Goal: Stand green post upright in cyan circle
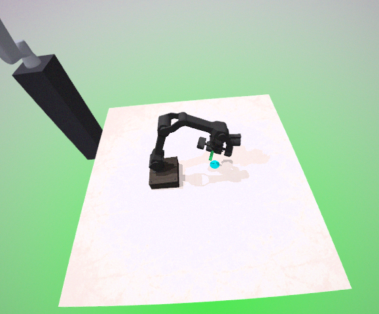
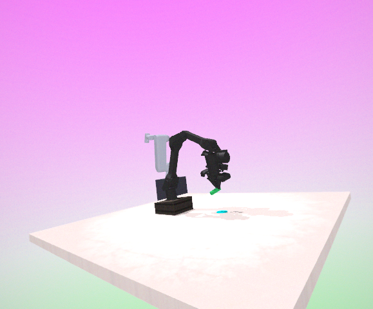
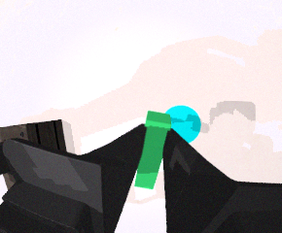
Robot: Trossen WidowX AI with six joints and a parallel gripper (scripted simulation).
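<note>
Now: the cyan circle 12 cm below my gripper tip, 2 cm to the right of it and 2 cm ahead of it. Also, from my gripper tip: green post: 2 cm to the right, 1 cm below, 1 cm behind.
</note>
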